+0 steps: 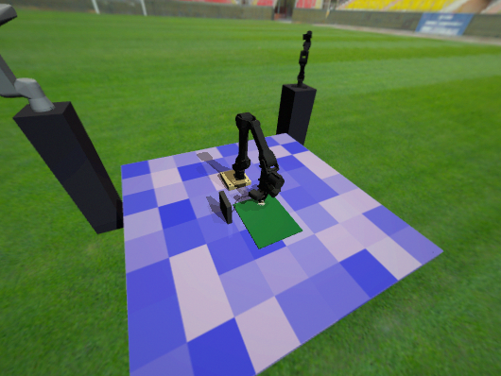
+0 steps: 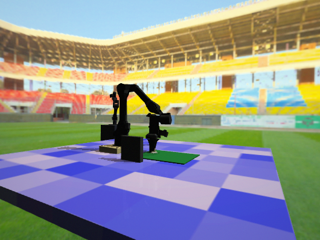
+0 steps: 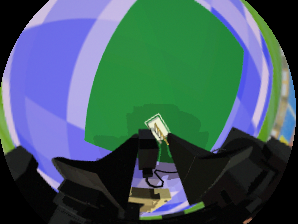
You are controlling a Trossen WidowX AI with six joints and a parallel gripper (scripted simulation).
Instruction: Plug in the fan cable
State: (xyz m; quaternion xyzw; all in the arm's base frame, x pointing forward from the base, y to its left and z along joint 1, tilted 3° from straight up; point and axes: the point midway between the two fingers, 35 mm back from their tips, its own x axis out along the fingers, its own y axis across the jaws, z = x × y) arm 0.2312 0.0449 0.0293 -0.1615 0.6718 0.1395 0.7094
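The black plug lies 1 cm behind my gripper tip and 1 cm above it. Round my gripper tip: black fan: 2 cm ahead, 20 cm to the right, 4 cm above; then green board: 10 cm ahead, 2 cm to the right, 3 cm below; then pale header: 1 cm ahead, 1 cm to the right, 2 cm below.
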